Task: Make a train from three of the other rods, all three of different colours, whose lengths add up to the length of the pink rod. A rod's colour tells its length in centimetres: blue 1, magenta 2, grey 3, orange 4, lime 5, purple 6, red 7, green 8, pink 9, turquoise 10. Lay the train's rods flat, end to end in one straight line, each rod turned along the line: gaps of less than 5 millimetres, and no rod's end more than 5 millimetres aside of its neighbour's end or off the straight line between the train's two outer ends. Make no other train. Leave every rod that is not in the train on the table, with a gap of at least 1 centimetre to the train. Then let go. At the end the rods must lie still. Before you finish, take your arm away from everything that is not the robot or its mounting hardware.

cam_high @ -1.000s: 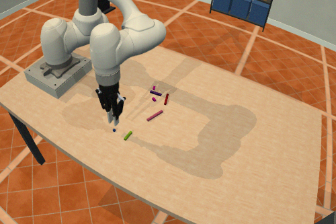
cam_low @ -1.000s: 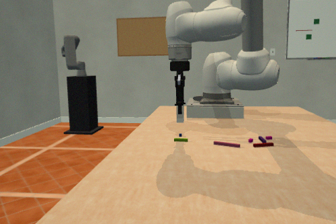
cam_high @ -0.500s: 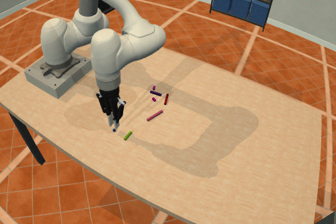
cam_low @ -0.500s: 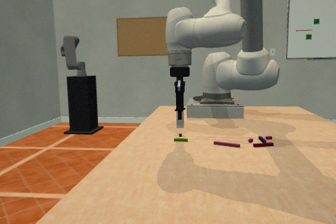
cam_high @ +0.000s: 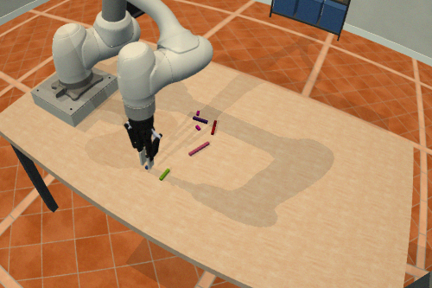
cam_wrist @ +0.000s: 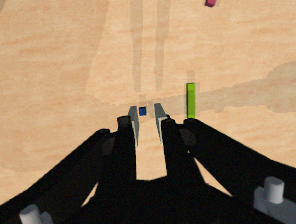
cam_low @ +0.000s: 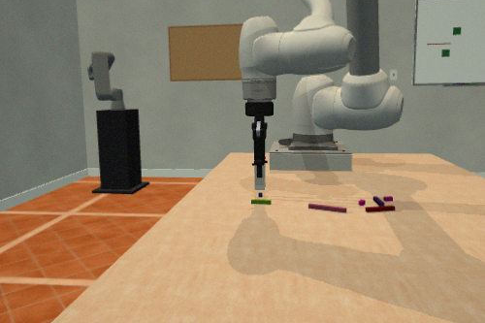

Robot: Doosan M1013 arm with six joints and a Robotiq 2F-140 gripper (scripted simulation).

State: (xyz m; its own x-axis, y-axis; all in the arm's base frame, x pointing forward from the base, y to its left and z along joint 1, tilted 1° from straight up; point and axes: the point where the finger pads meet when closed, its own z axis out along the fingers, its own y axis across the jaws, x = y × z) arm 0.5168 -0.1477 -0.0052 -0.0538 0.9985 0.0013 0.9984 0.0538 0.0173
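Right now my hand is 50 mm above the blue rod. The rest, counted from my hand: pink rod (100 mm ahead, 170 mm to the left, 50 mm below); then lime rod (60 mm ahead, 10 mm to the left, 50 mm below); then purple rod (30 mm ahead, 300 mm to the left, 50 mm below).
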